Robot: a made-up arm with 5 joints. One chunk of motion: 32 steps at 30 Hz.
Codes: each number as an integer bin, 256 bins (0 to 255) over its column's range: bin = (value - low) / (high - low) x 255, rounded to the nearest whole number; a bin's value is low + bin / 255 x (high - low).
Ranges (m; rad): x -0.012..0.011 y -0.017..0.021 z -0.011..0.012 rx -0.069..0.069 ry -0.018..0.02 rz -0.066..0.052
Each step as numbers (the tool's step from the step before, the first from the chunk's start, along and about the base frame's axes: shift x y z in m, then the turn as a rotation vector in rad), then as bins.
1 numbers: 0.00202 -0.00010 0.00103 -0.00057 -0.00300 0.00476
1 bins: 155 113 133 126 101 153
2 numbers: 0.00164 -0.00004 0.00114 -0.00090 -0.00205 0.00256
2 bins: 151 114 135 126 107 148
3 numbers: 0.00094 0.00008 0.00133 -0.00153 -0.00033 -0.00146
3 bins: 143 115 137 125 119 139
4 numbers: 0.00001 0.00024 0.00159 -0.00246 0.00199 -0.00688
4 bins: 133 116 140 123 134 128
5 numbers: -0.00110 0.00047 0.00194 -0.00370 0.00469 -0.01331
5 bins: 121 117 143 121 152 114
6 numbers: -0.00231 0.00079 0.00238 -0.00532 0.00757 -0.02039
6 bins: 107 119 148 118 172 99
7 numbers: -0.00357 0.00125 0.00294 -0.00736 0.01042 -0.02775
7 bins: 93 122 155 114 191 83
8 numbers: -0.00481 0.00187 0.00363 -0.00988 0.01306 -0.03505
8 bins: 80 127 162 109 208 67
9 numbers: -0.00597 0.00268 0.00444 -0.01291 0.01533 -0.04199
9 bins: 67 132 171 104 224 52
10 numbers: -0.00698 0.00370 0.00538 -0.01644 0.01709 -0.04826
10 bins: 56 139 182 97 235 38
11 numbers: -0.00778 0.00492 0.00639 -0.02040 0.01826 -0.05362
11 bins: 47 147 193 90 243 27
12 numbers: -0.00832 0.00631 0.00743 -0.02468 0.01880 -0.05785
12 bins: 41 156 204 82 247 18
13 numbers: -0.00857 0.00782 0.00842 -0.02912 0.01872 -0.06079
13 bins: 38 167 215 74 246 11
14 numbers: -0.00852 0.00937 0.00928 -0.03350 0.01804 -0.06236
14 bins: 39 177 225 66 242 8
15 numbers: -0.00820 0.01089 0.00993 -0.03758 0.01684 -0.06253
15 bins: 42 187 232 58 234 7
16 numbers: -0.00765 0.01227 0.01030 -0.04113 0.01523 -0.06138
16 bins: 48 196 236 51 223 10
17 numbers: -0.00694 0.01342 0.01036 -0.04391 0.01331 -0.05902
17 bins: 56 204 237 46 210 15
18 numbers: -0.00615 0.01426 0.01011 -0.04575 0.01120 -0.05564
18 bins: 65 210 234 43 196 22
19 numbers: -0.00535 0.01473 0.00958 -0.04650 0.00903 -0.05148
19 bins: 74 213 228 42 181 31
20 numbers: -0.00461 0.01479 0.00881 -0.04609 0.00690 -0.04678
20 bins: 82 213 220 42 167 42
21 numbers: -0.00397 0.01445 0.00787 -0.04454 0.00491 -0.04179
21 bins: 89 211 209 45 154 52
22 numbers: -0.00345 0.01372 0.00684 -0.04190 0.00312 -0.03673
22 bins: 95 206 198 50 142 63
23 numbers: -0.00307 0.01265 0.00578 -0.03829 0.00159 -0.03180
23 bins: 99 199 186 57 131 74
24 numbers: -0.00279 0.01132 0.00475 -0.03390 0.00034 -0.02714
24 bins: 102 190 175 65 123 84
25 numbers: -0.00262 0.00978 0.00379 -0.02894 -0.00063 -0.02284
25 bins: 104 180 164 74 117 93
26 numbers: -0.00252 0.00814 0.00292 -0.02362 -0.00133 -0.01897
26 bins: 105 169 154 84 112 102
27 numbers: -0.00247 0.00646 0.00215 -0.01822 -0.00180 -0.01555
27 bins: 106 157 146 94 109 109
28 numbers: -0.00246 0.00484 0.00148 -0.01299 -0.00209 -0.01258
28 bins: 106 147 138 103 107 115
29 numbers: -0.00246 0.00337 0.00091 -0.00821 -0.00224 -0.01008
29 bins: 106 137 132 112 106 121
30 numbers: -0.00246 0.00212 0.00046 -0.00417 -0.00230 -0.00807
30 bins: 106 128 127 120 105 125
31 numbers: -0.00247 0.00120 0.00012 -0.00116 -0.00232 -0.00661
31 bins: 106 122 123 125 105 128
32 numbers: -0.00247 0.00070 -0.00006 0.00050 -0.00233 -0.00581
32 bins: 106 119 121 128 105 130
